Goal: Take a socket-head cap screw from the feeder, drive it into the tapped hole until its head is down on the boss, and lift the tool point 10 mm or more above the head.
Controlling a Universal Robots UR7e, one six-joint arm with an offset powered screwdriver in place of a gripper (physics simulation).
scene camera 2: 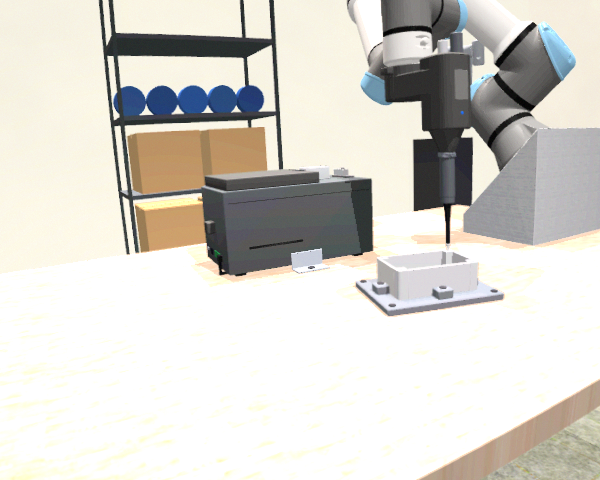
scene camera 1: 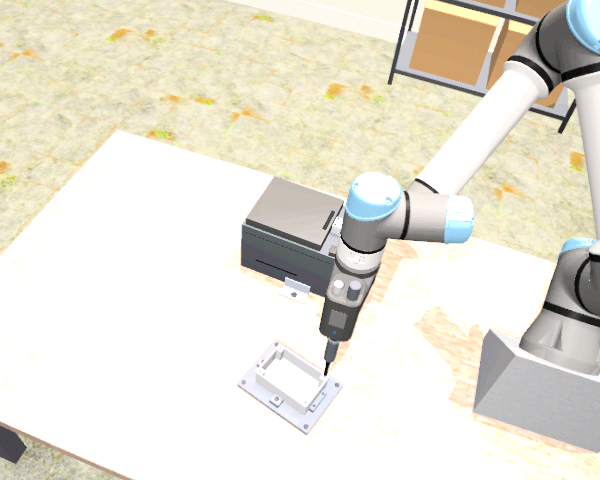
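Observation:
A dark screw feeder appears in the pictures of the robot's scene, together with a grey plate and a dark lid.

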